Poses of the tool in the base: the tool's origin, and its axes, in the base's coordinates. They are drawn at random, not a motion.
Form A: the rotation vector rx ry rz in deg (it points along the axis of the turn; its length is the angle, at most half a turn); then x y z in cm.
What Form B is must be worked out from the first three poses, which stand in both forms.
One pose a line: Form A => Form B
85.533 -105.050 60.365 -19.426 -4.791 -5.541 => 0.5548 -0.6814 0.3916 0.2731 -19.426 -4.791 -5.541
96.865 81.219 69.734 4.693 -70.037 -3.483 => 0.6388 0.5356 0.4599 0.3060 4.693 -70.037 -3.483
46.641 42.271 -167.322 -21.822 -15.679 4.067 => 0.2609 0.2364 -0.9359 0.0107 -21.822 -15.679 4.067
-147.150 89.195 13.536 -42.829 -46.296 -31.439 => -0.8508 0.5157 0.0783 0.0645 -42.829 -46.296 -31.439
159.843 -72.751 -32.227 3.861 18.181 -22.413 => 0.8951 -0.4074 -0.1805 0.0126 3.861 18.181 -22.413
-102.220 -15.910 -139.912 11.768 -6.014 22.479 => -0.5867 -0.0913 -0.8030 0.0523 11.768 -6.014 22.479
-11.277 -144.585 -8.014 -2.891 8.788 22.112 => -0.0741 -0.9500 -0.0527 0.2987 -2.891 8.788 22.112
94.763 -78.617 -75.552 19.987 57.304 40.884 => 0.6247 -0.5182 -0.4980 0.3052 19.987 57.304 40.884
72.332 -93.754 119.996 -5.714 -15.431 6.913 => 0.4269 -0.5534 0.7083 0.0995 -5.714 -15.431 6.913
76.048 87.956 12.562 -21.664 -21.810 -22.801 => 0.5543 0.6411 0.0916 0.5229 -21.664 -21.810 -22.801
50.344 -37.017 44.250 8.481 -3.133 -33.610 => 0.4074 -0.2995 0.3581 0.7849 8.481 -3.133 -33.610
